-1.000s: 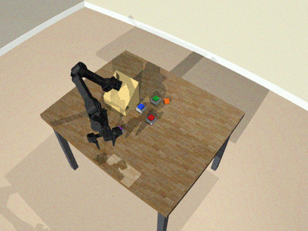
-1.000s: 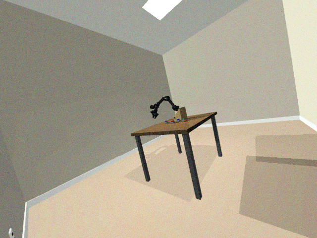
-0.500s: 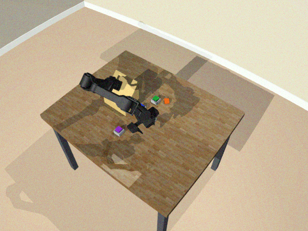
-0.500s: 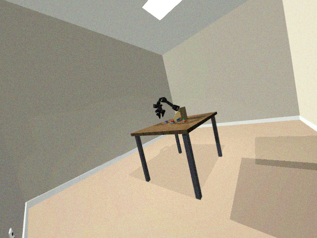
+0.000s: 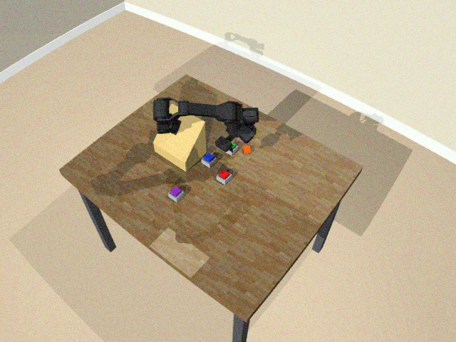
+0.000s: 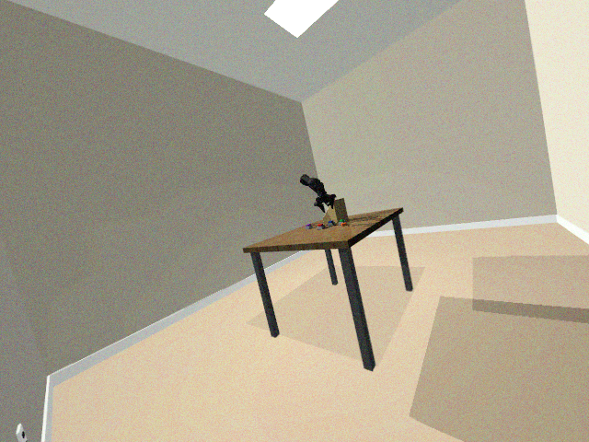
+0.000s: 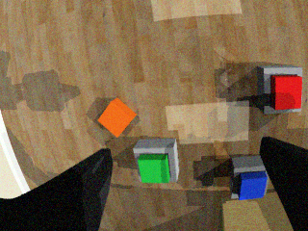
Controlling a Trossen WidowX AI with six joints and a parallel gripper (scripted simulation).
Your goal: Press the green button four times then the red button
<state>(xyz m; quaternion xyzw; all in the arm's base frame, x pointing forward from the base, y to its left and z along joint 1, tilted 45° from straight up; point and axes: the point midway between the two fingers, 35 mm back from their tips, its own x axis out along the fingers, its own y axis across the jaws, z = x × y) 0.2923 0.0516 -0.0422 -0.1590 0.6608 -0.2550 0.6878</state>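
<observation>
The green button is 10 cm below my gripper tip, 7 cm behind it and 6 cm to the left of it. Round my gripper tip: blue button: 11 cm behind, 10 cm below, 6 cm to the right; then red button: 10 cm to the right, 10 cm below; then orange block: 12 cm below, 9 cm to the left, 1 cm behind.
</observation>
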